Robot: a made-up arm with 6 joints.
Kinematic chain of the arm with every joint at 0, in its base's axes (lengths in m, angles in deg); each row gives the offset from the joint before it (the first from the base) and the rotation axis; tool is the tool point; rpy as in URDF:
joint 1: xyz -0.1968 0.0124 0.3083 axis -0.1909 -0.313 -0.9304
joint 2: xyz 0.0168 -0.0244 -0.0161 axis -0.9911 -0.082 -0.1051
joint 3: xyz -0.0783 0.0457 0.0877 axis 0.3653 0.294 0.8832
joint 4: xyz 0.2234 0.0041 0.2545 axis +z
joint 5: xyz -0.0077 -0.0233 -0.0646 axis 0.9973 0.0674 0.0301
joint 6: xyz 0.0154 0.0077 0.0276 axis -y
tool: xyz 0.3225 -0.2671 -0.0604 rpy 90 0 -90
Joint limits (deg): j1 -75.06..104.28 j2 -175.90..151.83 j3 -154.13..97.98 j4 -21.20..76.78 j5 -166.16..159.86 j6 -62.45..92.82
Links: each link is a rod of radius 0.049 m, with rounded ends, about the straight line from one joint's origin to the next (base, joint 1, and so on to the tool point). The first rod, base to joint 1, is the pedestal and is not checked.
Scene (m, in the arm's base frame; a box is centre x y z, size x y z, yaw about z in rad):
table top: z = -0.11
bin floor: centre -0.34 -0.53 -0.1 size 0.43 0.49 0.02 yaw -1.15
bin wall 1: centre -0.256 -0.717 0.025 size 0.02 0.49 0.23 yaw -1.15
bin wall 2: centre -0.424 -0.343 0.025 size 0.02 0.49 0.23 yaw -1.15
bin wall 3: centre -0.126 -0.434 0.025 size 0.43 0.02 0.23 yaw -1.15
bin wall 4: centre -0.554 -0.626 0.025 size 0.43 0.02 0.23 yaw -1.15
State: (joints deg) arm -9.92 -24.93 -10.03 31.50 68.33 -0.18
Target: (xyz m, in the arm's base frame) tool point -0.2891 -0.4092 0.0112
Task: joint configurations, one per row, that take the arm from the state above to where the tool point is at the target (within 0.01 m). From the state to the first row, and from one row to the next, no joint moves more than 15 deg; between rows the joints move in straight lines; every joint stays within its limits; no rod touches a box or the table.
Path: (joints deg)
1: 1.31 -25.58 -22.15 18.77 63.05 -9.69
2: 12.53 -26.24 -34.28 6.04 57.77 -19.21
3: 23.76 -26.89 -46.40 -6.70 52.50 -28.72
4: 34.99 -27.55 -58.53 -19.43 47.22 -38.24
5: 32.51 -41.65 -59.87 -20.02 44.10 -32.04
6: 30.04 -55.76 -61.20 -20.61 40.98 -25.85
7: 27.56 -69.87 -62.54 -21.20 37.86 -19.65

